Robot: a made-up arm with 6 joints. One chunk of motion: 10 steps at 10 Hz.
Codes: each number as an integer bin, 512 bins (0 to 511) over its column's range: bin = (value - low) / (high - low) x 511, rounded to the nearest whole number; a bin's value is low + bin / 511 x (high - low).
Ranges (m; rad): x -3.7..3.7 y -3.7..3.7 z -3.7..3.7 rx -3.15..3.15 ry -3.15..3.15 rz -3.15..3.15
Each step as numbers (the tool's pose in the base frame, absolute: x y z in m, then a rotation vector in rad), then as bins.
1 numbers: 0.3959 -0.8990 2.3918 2.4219 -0.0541 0.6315
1 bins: 283 193 421 452 251 307
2 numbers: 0.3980 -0.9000 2.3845 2.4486 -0.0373 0.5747
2 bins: 283 193 420 454 252 302
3 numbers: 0.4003 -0.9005 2.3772 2.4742 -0.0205 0.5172
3 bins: 283 193 420 456 254 297
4 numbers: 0.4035 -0.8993 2.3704 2.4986 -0.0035 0.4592
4 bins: 283 193 419 458 255 293
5 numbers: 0.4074 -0.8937 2.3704 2.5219 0.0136 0.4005
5 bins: 284 194 419 460 257 288
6 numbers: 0.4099 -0.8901 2.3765 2.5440 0.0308 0.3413
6 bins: 284 194 420 462 258 283
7 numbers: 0.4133 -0.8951 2.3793 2.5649 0.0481 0.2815
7 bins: 284 194 420 464 259 278
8 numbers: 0.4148 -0.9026 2.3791 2.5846 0.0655 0.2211
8 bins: 284 193 420 465 261 273
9 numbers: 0.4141 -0.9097 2.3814 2.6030 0.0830 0.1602
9 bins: 284 193 420 467 262 268
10 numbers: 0.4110 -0.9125 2.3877 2.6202 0.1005 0.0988
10 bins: 284 192 420 468 264 264
